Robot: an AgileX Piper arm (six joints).
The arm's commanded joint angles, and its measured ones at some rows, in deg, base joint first. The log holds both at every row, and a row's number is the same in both.
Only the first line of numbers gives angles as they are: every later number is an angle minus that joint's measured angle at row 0.
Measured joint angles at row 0:
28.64, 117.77, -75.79, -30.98, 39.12, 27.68
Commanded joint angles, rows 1 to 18:
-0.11, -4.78, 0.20, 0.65, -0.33, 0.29
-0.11, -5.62, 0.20, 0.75, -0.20, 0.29
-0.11, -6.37, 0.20, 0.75, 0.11, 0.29
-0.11, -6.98, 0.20, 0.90, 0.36, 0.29
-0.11, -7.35, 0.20, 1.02, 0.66, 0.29
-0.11, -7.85, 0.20, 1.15, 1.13, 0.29
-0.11, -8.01, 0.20, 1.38, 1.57, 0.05
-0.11, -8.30, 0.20, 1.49, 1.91, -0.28
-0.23, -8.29, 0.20, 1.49, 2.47, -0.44
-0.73, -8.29, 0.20, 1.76, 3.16, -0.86
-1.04, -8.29, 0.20, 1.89, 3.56, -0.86
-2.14, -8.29, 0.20, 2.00, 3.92, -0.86
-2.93, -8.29, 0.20, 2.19, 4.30, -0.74
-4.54, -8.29, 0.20, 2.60, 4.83, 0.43
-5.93, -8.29, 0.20, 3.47, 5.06, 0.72
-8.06, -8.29, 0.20, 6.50, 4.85, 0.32
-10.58, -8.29, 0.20, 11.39, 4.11, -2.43
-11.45, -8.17, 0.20, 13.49, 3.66, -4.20
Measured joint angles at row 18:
-7.65, -7.58, 0.11, 6.41, 4.41, -0.11
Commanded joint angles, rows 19 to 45:
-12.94, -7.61, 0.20, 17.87, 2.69, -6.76
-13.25, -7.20, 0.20, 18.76, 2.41, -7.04
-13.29, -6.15, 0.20, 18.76, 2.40, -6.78
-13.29, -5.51, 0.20, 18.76, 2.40, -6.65
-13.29, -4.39, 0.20, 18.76, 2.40, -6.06
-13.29, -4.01, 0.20, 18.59, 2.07, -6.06
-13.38, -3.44, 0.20, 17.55, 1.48, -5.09
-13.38, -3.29, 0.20, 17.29, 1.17, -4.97
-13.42, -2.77, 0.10, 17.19, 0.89, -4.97
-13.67, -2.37, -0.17, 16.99, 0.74, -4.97
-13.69, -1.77, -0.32, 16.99, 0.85, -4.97
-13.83, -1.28, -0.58, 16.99, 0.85, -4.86
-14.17, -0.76, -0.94, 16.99, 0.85, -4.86
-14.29, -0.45, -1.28, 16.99, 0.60, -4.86
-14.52, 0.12, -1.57, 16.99, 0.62, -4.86
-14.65, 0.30, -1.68, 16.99, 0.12, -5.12
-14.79, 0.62, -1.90, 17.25, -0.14, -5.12
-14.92, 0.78, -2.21, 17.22, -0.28, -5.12
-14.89, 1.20, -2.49, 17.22, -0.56, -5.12
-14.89, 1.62, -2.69, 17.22, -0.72, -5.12
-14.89, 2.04, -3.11, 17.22, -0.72, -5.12
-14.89, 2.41, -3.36, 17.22, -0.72, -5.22
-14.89, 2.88, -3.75, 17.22, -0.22, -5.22
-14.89, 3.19, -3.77, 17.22, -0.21, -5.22
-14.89, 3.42, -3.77, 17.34, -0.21, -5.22
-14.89, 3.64, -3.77, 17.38, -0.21, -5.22
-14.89, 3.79, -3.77, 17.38, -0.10, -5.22
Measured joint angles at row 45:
-14.40, 3.05, -3.41, 17.62, -0.37, -4.94
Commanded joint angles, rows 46 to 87:
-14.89, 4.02, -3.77, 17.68, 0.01, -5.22
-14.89, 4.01, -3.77, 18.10, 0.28, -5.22
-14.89, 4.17, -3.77, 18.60, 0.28, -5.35
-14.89, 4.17, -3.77, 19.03, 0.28, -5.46
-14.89, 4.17, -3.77, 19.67, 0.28, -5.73
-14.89, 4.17, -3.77, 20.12, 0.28, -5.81
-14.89, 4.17, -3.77, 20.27, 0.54, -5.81
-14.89, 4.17, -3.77, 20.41, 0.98, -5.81
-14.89, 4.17, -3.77, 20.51, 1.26, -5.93
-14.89, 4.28, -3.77, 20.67, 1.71, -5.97
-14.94, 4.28, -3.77, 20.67, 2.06, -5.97
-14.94, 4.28, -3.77, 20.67, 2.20, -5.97
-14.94, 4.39, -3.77, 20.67, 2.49, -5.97
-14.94, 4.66, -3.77, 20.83, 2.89, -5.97
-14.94, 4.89, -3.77, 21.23, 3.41, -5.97
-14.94, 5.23, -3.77, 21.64, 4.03, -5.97
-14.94, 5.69, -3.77, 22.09, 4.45, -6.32
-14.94, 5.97, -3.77, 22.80, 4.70, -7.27
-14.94, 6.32, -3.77, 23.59, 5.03, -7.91
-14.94, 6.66, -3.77, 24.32, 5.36, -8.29
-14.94, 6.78, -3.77, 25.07, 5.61, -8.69
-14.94, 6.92, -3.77, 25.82, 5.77, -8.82
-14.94, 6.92, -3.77, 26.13, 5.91, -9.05
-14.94, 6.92, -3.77, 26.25, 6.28, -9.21
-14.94, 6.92, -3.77, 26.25, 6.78, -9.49
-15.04, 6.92, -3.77, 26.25, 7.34, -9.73
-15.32, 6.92, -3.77, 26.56, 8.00, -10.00
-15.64, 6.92, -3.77, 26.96, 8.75, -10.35
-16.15, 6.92, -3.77, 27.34, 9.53, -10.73
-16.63, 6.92, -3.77, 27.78, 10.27, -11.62
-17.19, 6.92, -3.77, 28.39, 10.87, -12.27
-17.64, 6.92, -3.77, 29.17, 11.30, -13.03
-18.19, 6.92, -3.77, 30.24, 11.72, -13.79
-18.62, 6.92, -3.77, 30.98, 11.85, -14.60
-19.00, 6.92, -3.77, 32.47, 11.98, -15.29
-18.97, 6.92, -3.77, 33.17, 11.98, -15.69
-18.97, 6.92, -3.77, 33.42, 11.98, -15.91
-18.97, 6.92, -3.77, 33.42, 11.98, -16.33
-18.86, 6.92, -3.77, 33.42, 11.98, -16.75
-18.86, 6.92, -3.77, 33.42, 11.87, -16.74
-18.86, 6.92, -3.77, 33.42, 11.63, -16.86
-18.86, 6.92, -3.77, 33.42, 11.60, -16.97
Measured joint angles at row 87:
-18.42, 4.57, -5.19, 31.38, 8.18, -16.12
